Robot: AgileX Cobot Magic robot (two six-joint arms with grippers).
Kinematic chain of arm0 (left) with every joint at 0, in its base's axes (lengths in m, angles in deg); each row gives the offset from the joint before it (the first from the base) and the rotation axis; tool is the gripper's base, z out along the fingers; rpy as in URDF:
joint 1: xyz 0 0 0.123 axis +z
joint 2: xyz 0 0 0 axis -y
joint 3: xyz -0.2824 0 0.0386 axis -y
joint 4: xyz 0.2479 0 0.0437 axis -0.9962 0 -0.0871
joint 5: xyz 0 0 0 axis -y
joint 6: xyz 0.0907 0 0.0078 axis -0.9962 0 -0.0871
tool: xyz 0 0 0 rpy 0 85 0
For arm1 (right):
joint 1: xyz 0 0 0.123 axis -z
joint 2: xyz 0 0 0 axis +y
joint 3: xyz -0.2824 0 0.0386 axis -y
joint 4: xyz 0.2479 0 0.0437 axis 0.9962 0 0.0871
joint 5: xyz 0 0 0 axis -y
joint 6: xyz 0.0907 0 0.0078 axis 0.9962 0 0.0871
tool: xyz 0 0 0 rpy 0 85 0
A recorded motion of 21 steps. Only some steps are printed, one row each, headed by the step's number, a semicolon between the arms.
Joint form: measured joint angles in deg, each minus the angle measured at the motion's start. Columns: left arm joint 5, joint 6, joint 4, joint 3, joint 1, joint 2; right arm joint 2, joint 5, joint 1, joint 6, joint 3, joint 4.
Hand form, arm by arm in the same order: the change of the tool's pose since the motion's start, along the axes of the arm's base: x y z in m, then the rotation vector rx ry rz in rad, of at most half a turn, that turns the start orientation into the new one. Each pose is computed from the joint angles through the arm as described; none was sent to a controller.
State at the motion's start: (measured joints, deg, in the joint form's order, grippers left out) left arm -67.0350 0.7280 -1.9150 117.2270 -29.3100 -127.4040; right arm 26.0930 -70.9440 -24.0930 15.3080 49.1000 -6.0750
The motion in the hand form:
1: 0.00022 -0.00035 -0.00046 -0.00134 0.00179 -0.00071; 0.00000 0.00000 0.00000 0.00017 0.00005 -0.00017
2: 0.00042 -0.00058 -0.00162 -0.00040 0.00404 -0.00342; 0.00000 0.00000 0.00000 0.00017 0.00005 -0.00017
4: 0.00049 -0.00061 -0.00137 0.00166 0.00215 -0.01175; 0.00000 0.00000 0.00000 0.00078 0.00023 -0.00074
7: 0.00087 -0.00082 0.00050 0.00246 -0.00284 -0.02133; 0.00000 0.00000 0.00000 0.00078 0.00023 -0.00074
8: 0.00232 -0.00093 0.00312 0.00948 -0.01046 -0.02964; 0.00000 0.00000 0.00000 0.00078 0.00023 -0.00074
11: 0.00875 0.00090 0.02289 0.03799 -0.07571 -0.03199; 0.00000 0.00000 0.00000 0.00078 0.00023 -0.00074
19: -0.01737 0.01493 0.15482 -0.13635 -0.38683 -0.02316; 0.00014 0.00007 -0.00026 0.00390 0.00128 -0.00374
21: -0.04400 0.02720 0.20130 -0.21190 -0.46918 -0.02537; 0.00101 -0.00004 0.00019 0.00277 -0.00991 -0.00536
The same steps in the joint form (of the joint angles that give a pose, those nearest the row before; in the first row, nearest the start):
1: -0.05 -0.06 0.14 0.13 0.00 -0.13; 0.00 0.00 0.00 0.01 0.00 0.00
2: -0.05 -0.23 0.20 0.13 0.00 -0.27; 0.00 0.00 0.00 0.01 0.00 0.00
4: -0.05 -0.73 0.20 0.18 0.00 -0.27; 0.00 0.00 0.00 0.06 0.00 0.00
7: -0.22 -1.31 0.20 0.62 0.00 -0.28; 0.00 0.00 0.00 0.06 0.00 0.00
8: -0.83 -1.80 -0.21 1.73 0.00 -0.58; 0.00 0.00 0.00 0.06 0.00 0.00
11: -2.95 -2.00 -3.36 6.98 0.00 -1.20; 0.00 0.00 0.00 0.06 0.00 0.00
19: -2.92 -2.19 -2.99 18.47 0.00 7.73; 0.00 0.06 0.01 0.32 -0.07 0.01
21: -2.94 -2.19 -1.42 19.06 0.00 13.36; 0.00 0.69 0.00 0.32 -0.14 -0.33

